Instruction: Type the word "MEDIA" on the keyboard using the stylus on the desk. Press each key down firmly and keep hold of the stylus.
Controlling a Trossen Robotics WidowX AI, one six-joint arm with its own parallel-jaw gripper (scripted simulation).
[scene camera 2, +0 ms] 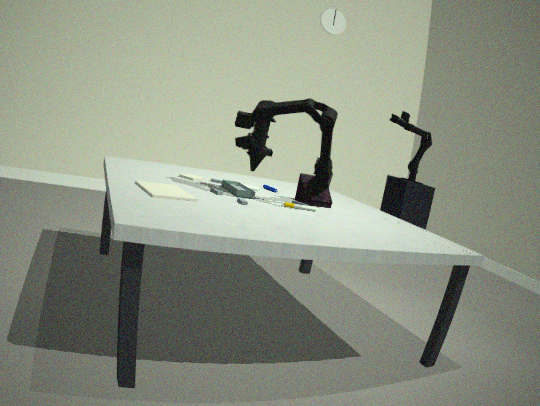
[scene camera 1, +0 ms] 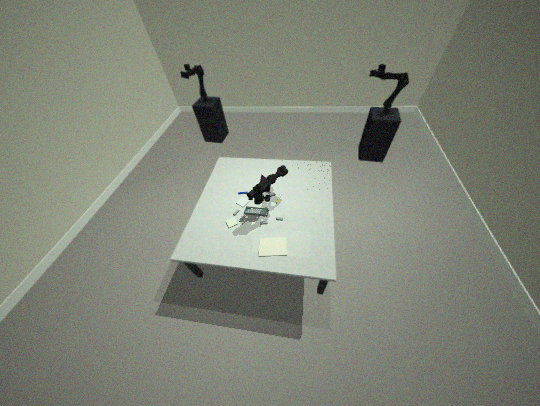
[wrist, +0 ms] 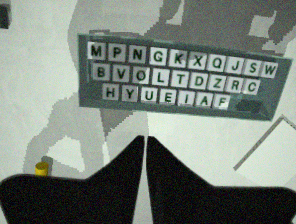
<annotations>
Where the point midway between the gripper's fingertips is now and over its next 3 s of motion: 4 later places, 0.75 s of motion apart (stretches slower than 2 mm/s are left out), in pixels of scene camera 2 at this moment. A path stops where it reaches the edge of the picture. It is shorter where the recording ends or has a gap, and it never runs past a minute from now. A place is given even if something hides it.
My gripper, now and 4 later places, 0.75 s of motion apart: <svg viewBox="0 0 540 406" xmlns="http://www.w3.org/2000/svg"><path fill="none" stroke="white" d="M252 171L272 174L274 179L273 183L272 188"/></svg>
</annotations>
